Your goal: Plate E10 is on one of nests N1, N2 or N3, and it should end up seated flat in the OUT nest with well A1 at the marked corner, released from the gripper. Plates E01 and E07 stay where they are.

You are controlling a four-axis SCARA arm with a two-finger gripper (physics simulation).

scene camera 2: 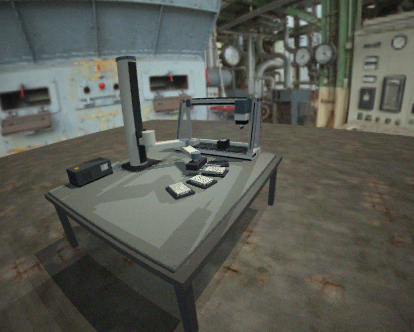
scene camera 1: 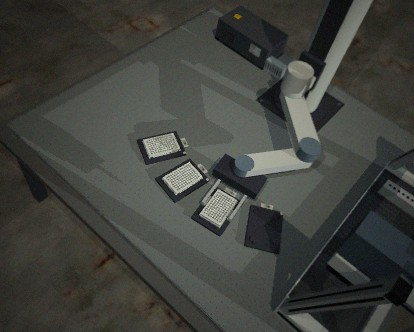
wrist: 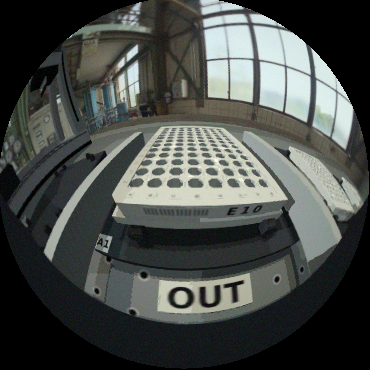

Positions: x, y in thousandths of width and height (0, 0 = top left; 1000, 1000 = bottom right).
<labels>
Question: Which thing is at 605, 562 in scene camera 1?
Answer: My gripper.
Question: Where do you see an OUT label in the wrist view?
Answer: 572, 799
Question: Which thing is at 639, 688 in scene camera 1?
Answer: A dark N1 nest.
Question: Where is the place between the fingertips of my gripper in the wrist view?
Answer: At 526, 369
</labels>
